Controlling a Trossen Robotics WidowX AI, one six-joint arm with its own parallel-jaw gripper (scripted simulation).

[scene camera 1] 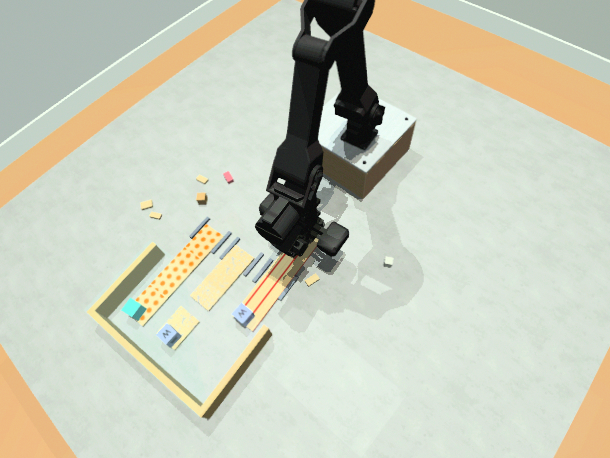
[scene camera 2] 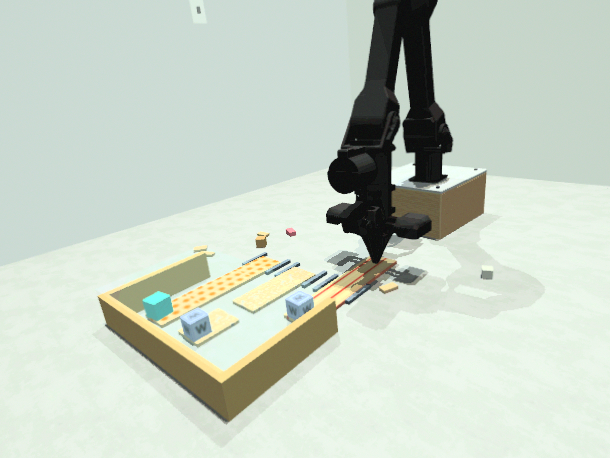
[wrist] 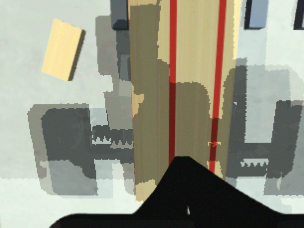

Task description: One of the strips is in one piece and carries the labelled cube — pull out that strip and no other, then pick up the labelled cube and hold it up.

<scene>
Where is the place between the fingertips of the gripper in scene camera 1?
304,241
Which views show the striped strip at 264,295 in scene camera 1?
Scene camera 1, scene camera 2 and the wrist view: all of them.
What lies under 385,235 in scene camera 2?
The gripper.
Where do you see a striped strip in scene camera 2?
365,272
</scene>
